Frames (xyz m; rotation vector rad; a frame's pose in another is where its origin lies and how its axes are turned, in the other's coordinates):
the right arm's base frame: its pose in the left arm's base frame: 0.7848 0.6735 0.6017 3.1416 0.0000 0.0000
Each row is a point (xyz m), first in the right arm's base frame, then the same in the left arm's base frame.
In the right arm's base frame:
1: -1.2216 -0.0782 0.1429
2: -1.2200 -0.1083 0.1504
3: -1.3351 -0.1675 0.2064
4: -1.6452 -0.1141 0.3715
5: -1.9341 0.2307 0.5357
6: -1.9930 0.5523 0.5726
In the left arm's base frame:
1: -0.4368 0.7517 0.4588
2: -0.4352 0.7818 0.4513
3: -0.5503 0.8410 0.3953
4: -0.8604 0.7876 0.2302
5: -1.1493 0.4428 0.0660
6: -1.2082 0.1212 0.0291

